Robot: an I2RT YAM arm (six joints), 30 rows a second.
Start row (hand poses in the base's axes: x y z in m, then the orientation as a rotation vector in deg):
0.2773 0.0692 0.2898 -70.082 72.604 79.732
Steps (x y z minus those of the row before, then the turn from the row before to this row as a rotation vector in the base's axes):
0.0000 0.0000 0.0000 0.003 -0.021 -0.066
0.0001 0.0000 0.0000 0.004 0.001 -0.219
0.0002 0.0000 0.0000 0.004 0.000 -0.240
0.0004 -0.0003 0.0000 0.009 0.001 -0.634
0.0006 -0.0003 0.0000 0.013 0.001 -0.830
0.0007 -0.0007 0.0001 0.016 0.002 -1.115
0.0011 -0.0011 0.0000 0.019 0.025 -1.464
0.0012 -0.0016 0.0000 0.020 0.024 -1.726
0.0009 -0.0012 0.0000 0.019 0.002 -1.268
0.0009 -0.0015 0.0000 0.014 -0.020 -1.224
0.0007 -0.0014 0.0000 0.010 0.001 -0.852
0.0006 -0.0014 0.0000 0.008 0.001 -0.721
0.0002 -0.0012 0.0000 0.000 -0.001 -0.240
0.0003 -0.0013 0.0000 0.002 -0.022 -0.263
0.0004 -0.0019 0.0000 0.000 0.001 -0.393
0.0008 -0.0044 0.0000 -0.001 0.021 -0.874
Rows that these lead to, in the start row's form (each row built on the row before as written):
0.2773 0.0692 0.2898 -70.040 72.617 79.670
0.2774 0.0692 0.2898 -69.864 72.713 79.516
0.2776 0.0692 0.2898 -69.672 72.817 79.346
0.2780 0.0689 0.2898 -69.165 73.093 78.896
0.2786 0.0686 0.2898 -68.500 73.449 78.306
0.2793 0.0679 0.2899 -67.607 73.922 77.512
0.2804 0.0668 0.2899 -66.423 74.549 76.482
0.2816 0.0652 0.2899 -65.030 75.269 75.258
0.2825 0.0640 0.2899 -64.011 75.772 74.347
0.2834 0.0625 0.2899 -63.041 76.235 73.448
0.2841 0.0611 0.2899 -62.358 76.563 72.832
0.2847 0.0597 0.2899 -61.780 76.838 72.309
0.2849 0.0585 0.2899 -61.590 76.930 72.133
0.2852 0.0572 0.2899 -61.391 77.013 71.926
0.2856 0.0553 0.2899 -61.079 77.164 71.639
0.2864 0.0509 0.2899 -60.375 77.511 71.011

